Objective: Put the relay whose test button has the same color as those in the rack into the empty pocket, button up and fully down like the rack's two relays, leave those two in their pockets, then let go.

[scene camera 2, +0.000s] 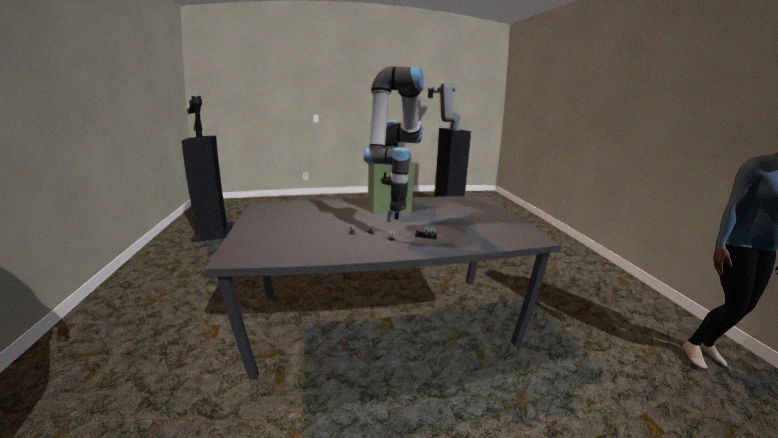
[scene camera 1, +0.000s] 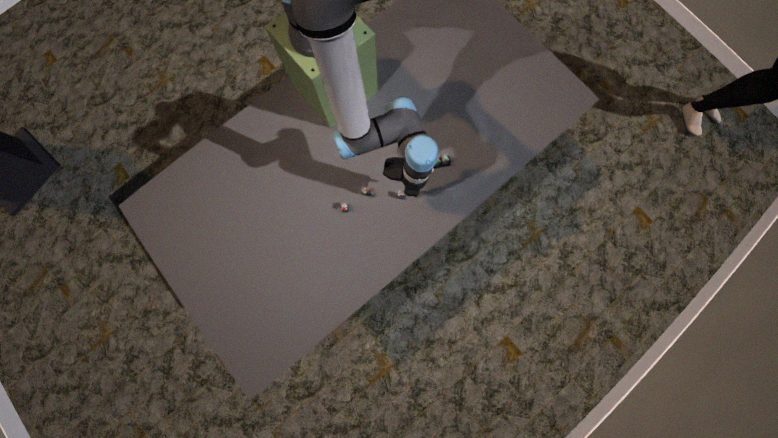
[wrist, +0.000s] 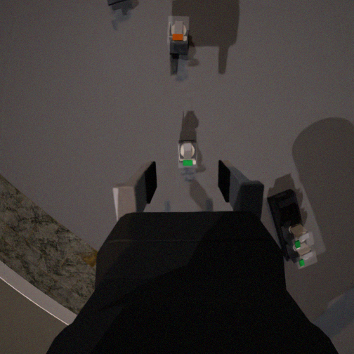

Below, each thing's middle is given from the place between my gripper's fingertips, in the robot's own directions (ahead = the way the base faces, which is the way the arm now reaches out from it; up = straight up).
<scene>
The black rack (wrist: 284,208) is 20 mm ahead of my hand, 180 mm to the left of it and 90 mm below it.
</scene>
